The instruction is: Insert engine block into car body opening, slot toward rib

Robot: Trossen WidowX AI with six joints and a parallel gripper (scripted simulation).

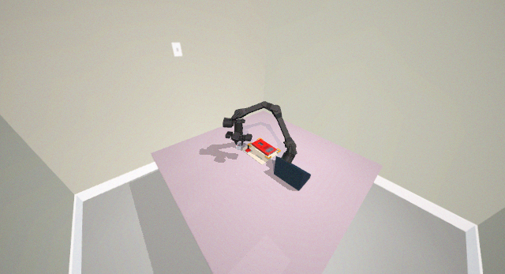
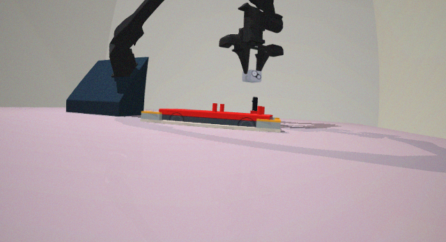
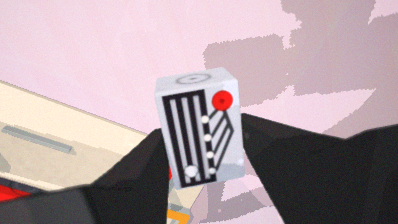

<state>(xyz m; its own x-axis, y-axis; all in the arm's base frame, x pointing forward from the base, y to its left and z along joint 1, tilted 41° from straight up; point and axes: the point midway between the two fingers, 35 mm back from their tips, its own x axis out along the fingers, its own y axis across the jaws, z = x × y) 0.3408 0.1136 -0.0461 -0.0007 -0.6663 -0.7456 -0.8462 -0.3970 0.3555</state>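
The black peg is 1 cm ahead of my gripper tip, 11 cm to the right of it and 9 cm below it. The rest, counted from my gripper tip: engine block (1 cm below); then beige plate (5 cm behind, 20 cm to the right, 12 cm below).
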